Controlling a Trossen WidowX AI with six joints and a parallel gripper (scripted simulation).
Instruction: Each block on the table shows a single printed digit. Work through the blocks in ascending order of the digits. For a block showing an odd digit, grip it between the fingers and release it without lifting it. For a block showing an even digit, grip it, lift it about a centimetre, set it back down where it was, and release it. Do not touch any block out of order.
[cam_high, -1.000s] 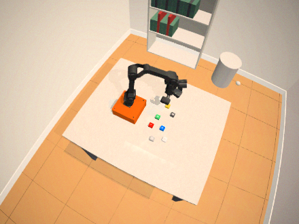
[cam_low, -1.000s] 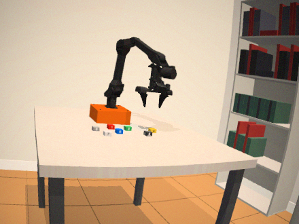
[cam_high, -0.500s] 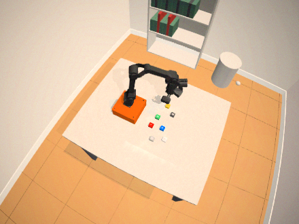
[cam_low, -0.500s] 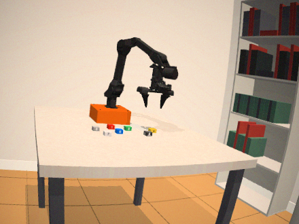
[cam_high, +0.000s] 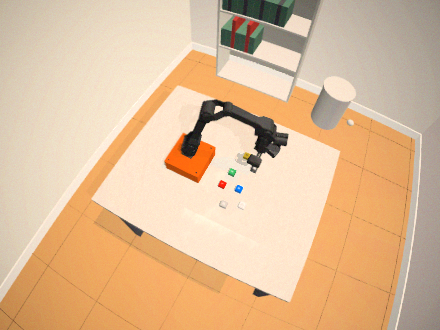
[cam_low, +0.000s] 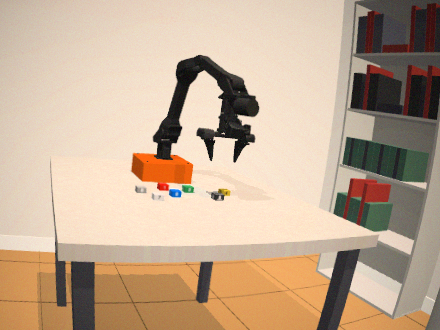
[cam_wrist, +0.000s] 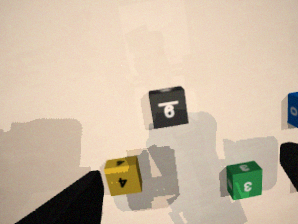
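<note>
Now: the blue block 14 cm to the right of my gripper tip, 12 cm below it and 2 cm behind it. Round my gripper tip: yellow block (12 cm below, 7 cm behind, 5 cm to the left); then green block (12 cm below, 10 cm behind, 7 cm to the right); then black block (12 cm below).
</note>
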